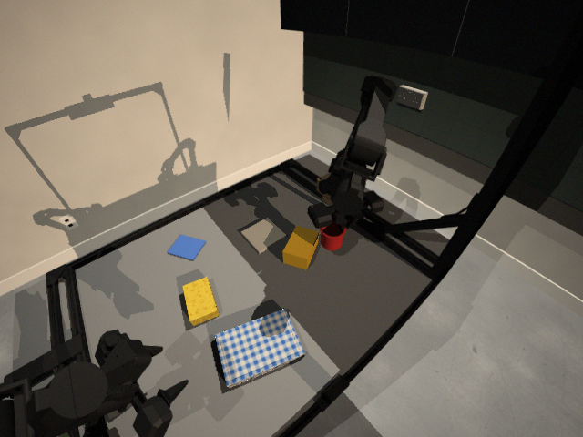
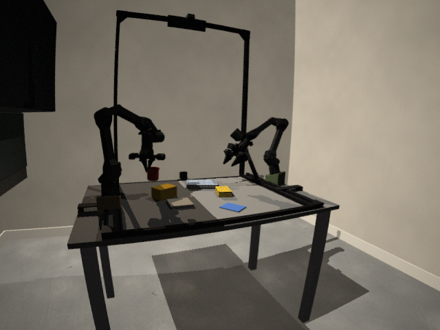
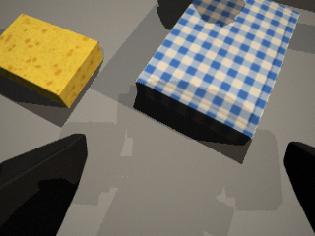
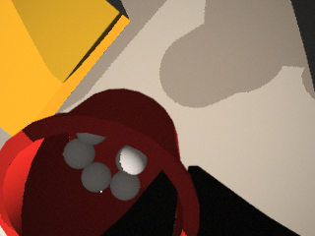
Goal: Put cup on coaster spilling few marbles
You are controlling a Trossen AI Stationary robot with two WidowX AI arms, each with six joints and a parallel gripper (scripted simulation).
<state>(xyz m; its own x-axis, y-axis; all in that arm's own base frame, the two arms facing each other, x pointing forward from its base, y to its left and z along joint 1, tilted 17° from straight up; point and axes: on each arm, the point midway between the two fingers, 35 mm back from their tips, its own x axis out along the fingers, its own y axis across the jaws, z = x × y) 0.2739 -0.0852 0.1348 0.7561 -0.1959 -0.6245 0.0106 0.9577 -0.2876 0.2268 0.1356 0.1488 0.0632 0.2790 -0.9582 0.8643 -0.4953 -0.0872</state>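
My right gripper is now 230 mm short of the beige square coaster, 80 mm to the right of it and 140 mm above it. Also, from my right hand: blue-checked box (10 mm behind, 340 mm to the left, 140 mm below); orange block (90 mm ahead, 60 mm to the left, 120 mm below); blue coaster (390 mm ahead, 280 mm to the left, 150 mm below).
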